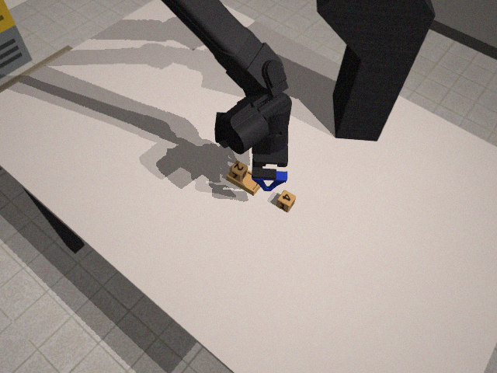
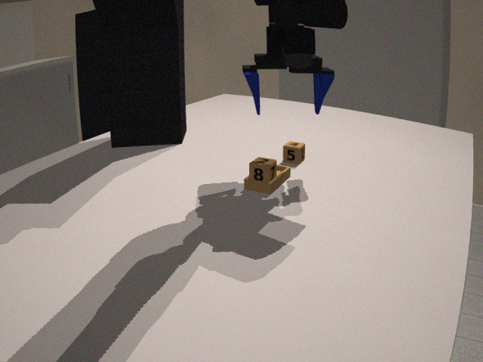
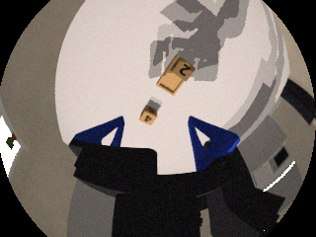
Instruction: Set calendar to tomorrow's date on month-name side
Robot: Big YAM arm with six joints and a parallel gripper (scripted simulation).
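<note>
Right now the wooden digit cube is 10 mm behind my hand, 80 mm to the right of it and 80 mm below it. Round my hand: wooden tray (10 mm behind, 60 mm to the right, 100 mm below).
</note>
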